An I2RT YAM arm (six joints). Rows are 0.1 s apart.
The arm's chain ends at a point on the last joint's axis. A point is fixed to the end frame.
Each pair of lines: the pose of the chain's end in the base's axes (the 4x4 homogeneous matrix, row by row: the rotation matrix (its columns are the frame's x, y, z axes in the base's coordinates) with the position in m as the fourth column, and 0 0 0 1 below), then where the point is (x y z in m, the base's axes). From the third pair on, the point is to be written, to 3 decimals.
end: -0.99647 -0.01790 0.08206 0.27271; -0.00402 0.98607 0.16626 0.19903; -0.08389 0.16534 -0.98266 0.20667; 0 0 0 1
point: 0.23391 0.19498 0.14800
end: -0.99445 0.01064 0.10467 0.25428; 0.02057 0.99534 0.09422 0.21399; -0.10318 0.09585 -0.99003 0.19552; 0 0 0 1
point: 0.21641 0.20702 0.13651
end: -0.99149 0.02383 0.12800 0.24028; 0.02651 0.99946 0.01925 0.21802; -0.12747 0.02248 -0.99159 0.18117; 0 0 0 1
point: 0.204 0.207 0.122
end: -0.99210 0.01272 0.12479 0.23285; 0.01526 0.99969 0.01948 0.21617; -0.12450 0.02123 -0.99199 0.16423; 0 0 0 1
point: 0.196 0.205 0.105
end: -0.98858 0.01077 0.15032 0.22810; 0.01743 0.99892 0.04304 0.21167; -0.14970 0.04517 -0.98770 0.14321; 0 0 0 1
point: 0.193 0.202 0.083
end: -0.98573 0.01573 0.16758 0.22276; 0.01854 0.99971 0.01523 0.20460; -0.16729 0.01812 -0.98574 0.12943; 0 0 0 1
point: 0.189 0.193 0.069
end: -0.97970 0.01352 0.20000 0.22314; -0.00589 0.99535 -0.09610 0.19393; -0.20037 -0.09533 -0.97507 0.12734; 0 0 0 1
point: 0.191 0.176 0.067
